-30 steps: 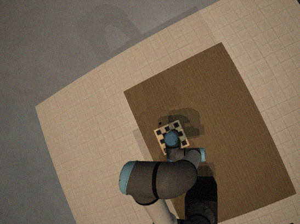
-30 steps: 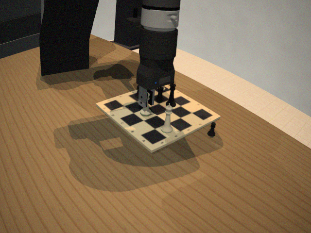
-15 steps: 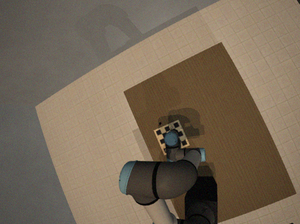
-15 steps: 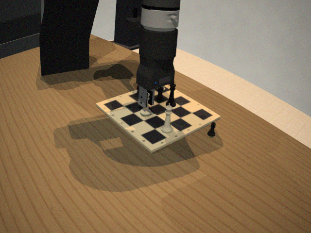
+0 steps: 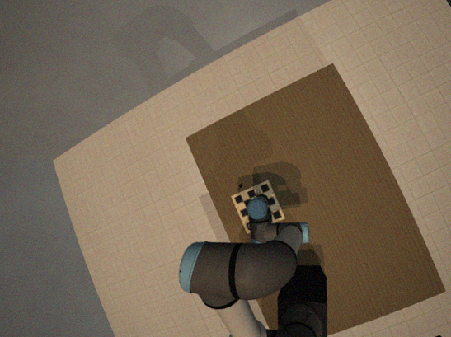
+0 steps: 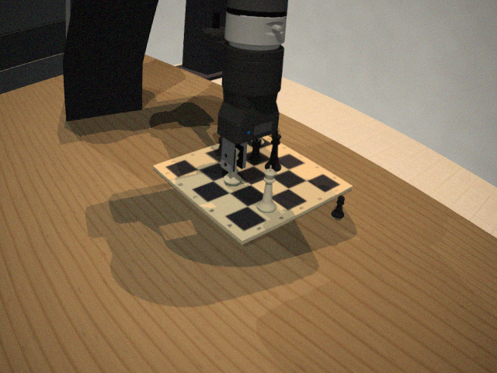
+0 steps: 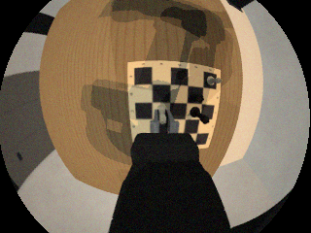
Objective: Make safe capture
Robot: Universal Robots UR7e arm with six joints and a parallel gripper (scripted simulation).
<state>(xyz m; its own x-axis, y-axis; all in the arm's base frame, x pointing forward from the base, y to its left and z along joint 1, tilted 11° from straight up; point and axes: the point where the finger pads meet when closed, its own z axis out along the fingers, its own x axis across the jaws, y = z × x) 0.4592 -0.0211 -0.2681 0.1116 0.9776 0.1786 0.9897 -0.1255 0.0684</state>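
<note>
Now: the white queen 10 mm below my hand. The rest, counted from my hand: white king: 70 mm ahead, 10 mm to the right, 10 mm below; chessboard: 50 mm below, 40 mm to the left; tall black piece: 80 mm to the left, 10 mm below, 10 mm ahead.
</note>
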